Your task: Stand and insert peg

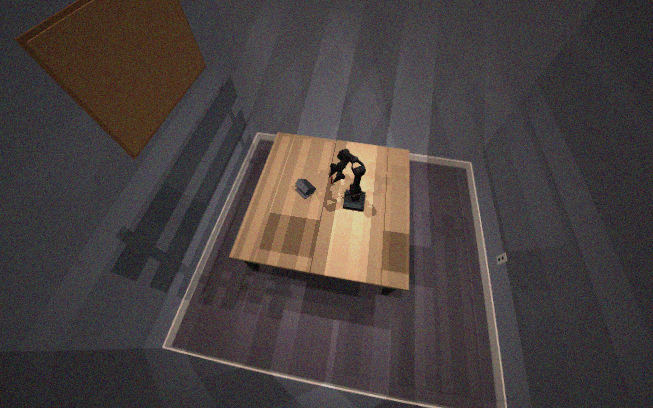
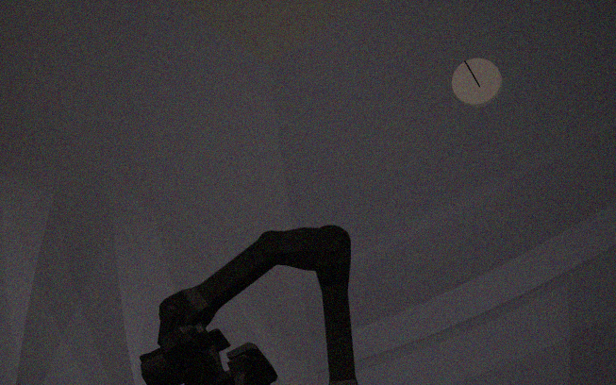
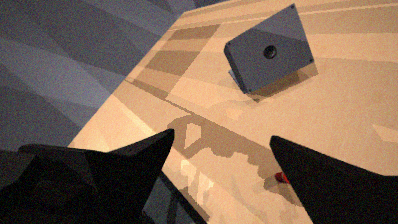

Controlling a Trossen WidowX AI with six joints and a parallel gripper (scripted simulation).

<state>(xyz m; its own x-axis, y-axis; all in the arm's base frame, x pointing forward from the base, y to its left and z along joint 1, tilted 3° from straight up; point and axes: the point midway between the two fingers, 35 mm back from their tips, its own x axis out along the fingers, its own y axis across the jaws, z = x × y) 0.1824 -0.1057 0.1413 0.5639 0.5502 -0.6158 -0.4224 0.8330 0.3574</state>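
Now: the red peg 90 mm below my gripper tip and 70 mm to the right of it. From my gripper tip the other things lie so: grey sloped panel 210 mm ahead, 90 mm below, 20 mm to the left.
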